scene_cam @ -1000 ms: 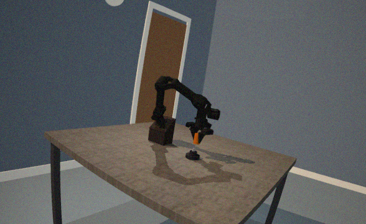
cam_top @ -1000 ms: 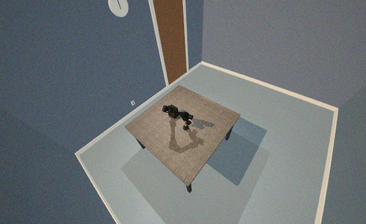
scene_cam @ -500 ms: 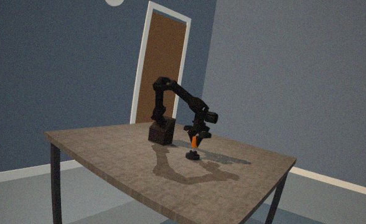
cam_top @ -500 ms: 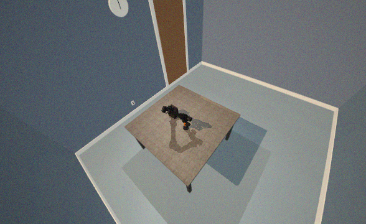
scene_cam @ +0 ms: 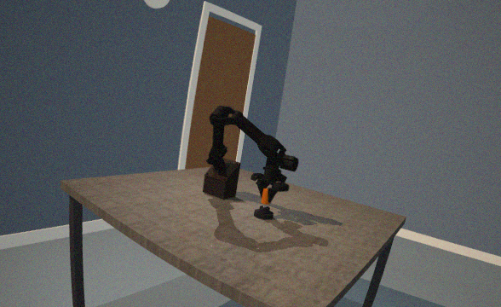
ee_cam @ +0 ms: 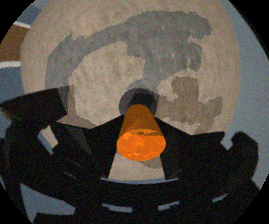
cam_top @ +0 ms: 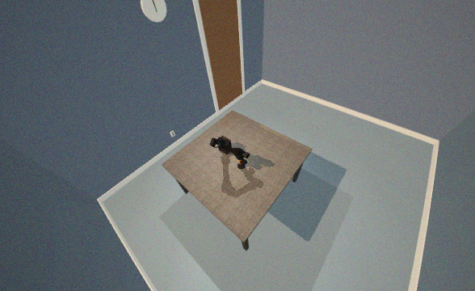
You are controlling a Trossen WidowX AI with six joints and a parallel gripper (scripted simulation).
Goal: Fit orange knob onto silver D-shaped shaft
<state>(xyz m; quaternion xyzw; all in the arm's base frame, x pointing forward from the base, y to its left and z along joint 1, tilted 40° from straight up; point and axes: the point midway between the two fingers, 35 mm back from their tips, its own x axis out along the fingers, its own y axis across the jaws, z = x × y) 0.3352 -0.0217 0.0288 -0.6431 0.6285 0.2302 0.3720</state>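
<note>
The orange knob is 30 mm above my gripper tip. Round my gripper tip: dark round pedestal (40 mm below).
</note>
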